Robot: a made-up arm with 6 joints.
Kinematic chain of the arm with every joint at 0, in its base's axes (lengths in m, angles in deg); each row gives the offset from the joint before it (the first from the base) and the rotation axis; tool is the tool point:
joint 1: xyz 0 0 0.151 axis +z
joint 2: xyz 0 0 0 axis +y
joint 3: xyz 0 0 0.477 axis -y
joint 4: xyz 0 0 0 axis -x
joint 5: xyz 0.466 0 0 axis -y
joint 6: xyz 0 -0.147 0 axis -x
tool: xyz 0 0 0
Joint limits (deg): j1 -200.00..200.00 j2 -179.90..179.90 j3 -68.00..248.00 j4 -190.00..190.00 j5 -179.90..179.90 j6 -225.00..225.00
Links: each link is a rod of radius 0.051 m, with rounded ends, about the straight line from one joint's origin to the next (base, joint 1, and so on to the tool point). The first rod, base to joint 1, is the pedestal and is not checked.
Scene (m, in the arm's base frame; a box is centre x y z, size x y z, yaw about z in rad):
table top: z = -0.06
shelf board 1: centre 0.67 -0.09 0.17 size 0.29 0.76 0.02 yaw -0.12
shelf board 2: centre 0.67 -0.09 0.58 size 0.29 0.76 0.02 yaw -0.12
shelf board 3: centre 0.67 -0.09 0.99 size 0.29 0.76 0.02 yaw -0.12
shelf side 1: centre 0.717 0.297 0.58 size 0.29 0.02 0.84 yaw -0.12
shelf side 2: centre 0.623 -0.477 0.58 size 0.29 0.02 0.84 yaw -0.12
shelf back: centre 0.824 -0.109 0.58 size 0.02 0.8 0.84 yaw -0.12
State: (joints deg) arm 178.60 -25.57 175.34 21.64 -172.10 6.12
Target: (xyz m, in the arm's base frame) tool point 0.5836 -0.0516 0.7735
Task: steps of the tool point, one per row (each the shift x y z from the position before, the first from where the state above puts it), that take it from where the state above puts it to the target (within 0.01 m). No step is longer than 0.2 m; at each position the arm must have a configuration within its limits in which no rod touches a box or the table.
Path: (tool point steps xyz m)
1: -0.0826 0.0158 0.0113
2: -0.0867 0.0105 0.0001
3: -0.0888 0.0048 -0.0114
4: 0.0541 -0.0648 0.1305
5: 0.0003 -0.0675 0.1409
6: -0.0505 -0.0461 0.1378
7: 0.1055 -0.0186 0.0136
8: 0.1073 -0.0071 -0.0136

